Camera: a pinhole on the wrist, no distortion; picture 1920 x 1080 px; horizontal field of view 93.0 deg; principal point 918.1 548.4 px. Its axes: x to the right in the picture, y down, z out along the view. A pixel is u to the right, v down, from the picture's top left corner.
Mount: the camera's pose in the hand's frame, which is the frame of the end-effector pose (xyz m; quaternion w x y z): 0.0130 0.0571 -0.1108 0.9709 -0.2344 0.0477 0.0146
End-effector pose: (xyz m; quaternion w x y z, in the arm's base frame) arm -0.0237 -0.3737 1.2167 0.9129 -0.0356 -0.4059 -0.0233
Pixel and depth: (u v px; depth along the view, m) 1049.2 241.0 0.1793
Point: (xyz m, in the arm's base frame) -0.0333 -0.2834 1.3039
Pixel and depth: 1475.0 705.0 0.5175
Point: 0.0453 0.0174 1.6567
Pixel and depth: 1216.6 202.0 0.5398
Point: -0.1779 -0.2184 1.6893
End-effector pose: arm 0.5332 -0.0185 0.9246 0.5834 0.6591 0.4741 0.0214
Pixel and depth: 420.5 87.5 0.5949
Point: 0.7745 -0.6074 0.9130
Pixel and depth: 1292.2 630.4 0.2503
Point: 0.7755 0.0269 0.9762
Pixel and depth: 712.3 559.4 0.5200
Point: 0.8885 -0.2867 1.0780
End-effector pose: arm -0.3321 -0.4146 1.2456 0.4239 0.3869 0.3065 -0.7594
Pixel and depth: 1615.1 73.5 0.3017
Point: -0.4440 -0.7150 1.1085
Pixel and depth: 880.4 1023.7 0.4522
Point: 0.0172 -0.7839 1.2571
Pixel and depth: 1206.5 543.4 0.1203
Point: -0.2521 -0.4839 1.1744
